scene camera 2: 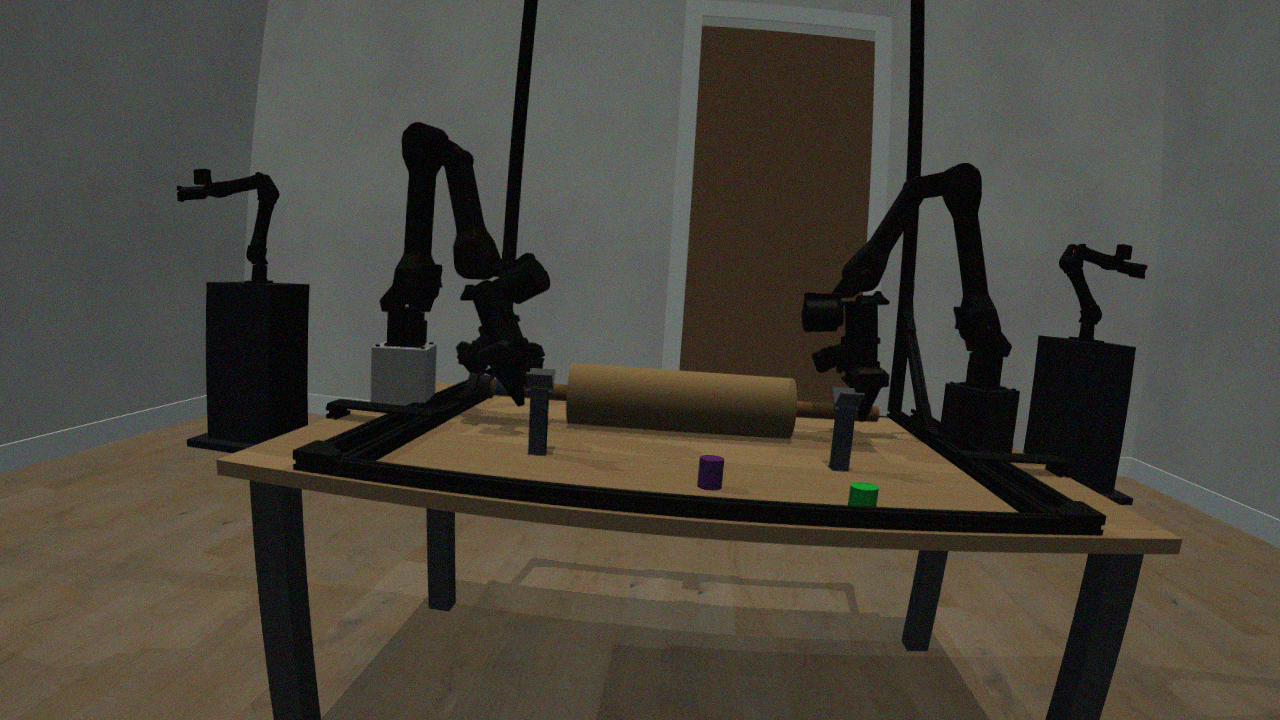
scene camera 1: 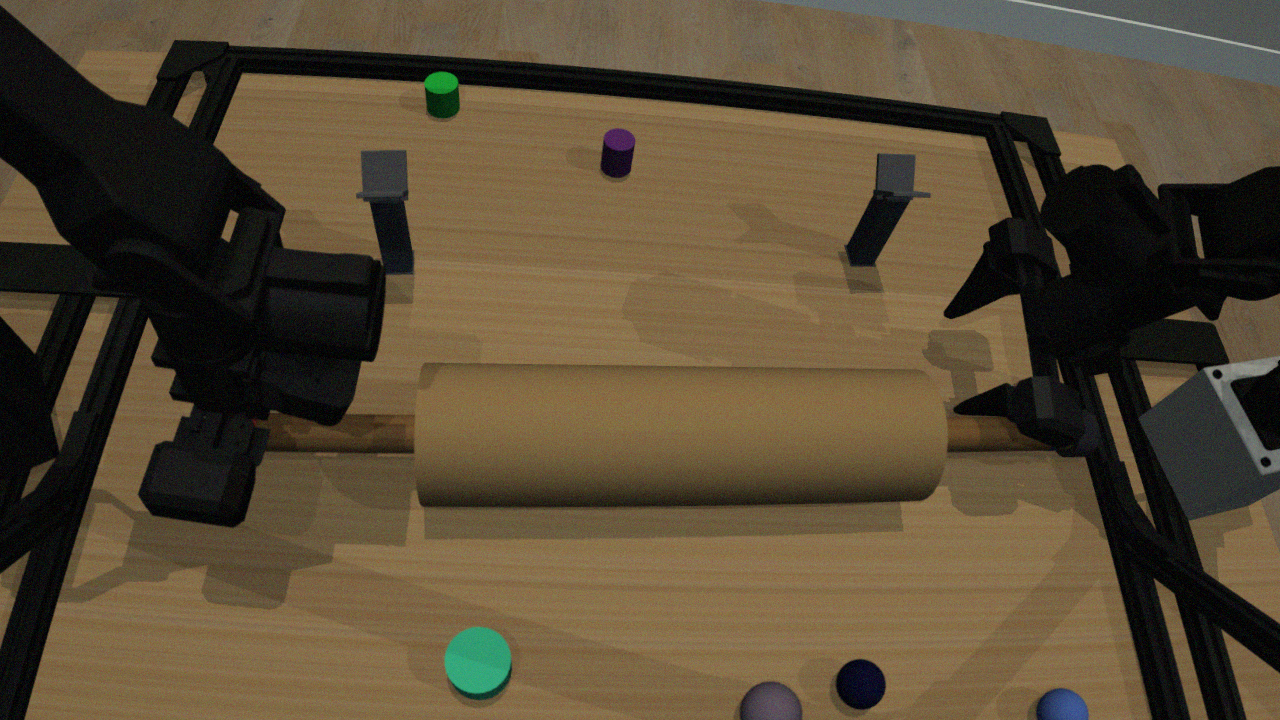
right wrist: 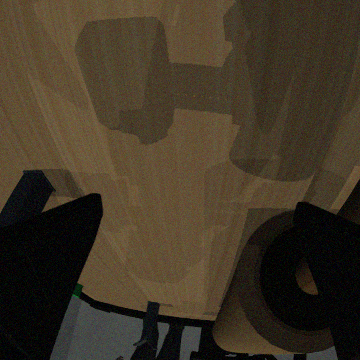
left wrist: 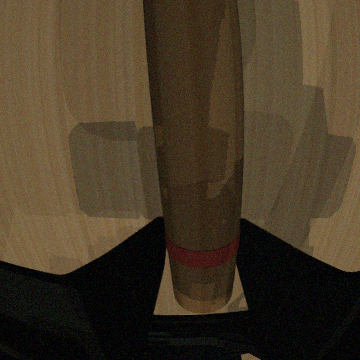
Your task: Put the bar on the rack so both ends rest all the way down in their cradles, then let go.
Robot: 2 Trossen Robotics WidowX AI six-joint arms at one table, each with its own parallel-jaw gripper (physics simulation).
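Places are measured from the left arm's base along level axes (x ahead, y left, z up), in metres.
Where they show: left gripper, fingertip midpoint: (scene camera 2: 860,419) (scene camera 1: 253,439) (left wrist: 200,226); right gripper, fingertip midpoint: (scene camera 1: 951,362) (right wrist: 201,208); left arm's base, link origin: (scene camera 2: 982,387); right arm's base, link origin: (scene camera 2: 405,345) (scene camera 1: 1273,411).
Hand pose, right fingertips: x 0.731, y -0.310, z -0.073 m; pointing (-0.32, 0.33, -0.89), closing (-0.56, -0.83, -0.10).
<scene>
Each offset is from my right fingertips to the top centre of the thing. "spot": to the spot under its first point.
The bar, a brown rod {spot: dx -0.474, dy +0.155, dz +0.023 m} (scene camera 1: 344,433) (left wrist: 197,125) with a thick tan roll {spot: dx -0.273, dy +0.032, dz +0.058 m} (scene camera 1: 680,436) (scene camera 2: 680,400) around its middle, lies crosswise in front of the rack in scene camera 1. The rack is two dark posts with grey cradles: one post {dx -0.371, dy +0.329, dz +0.054 m} (scene camera 1: 393,234) (scene camera 2: 841,438) and another {dx +0.032, dy +0.149, dz +0.077 m} (scene camera 1: 877,228) (scene camera 2: 538,420). Both cradles are empty. My left gripper (scene camera 1: 259,425) (left wrist: 200,226) is shut on the bar's red-banded end. My right gripper (scene camera 1: 953,362) (right wrist: 201,208) is open beside the bar's other end; one finger overlaps the rod in scene camera 1. Whether the roll touches the table is unclear.
A green cylinder {dx -0.255, dy +0.501, dz -0.009 m} (scene camera 1: 442,95) (scene camera 2: 862,495) and a purple cylinder {dx -0.132, dy +0.350, dz -0.004 m} (scene camera 1: 617,154) (scene camera 2: 710,471) stand beyond the bar. A teal disc {dx -0.457, dy -0.025, dz -0.010 m} (scene camera 1: 477,660), a dark blue ball {dx -0.228, dy -0.172, dz -0.007 m} (scene camera 1: 860,683), a mauve ball {dx -0.298, dy -0.154, dz +0.001 m} (scene camera 1: 770,707) and a blue ball {dx -0.105, dy -0.276, dz -0.004 m} (scene camera 1: 1062,705) lie in front. A black frame (scene camera 1: 626,82) edges the table.
</scene>
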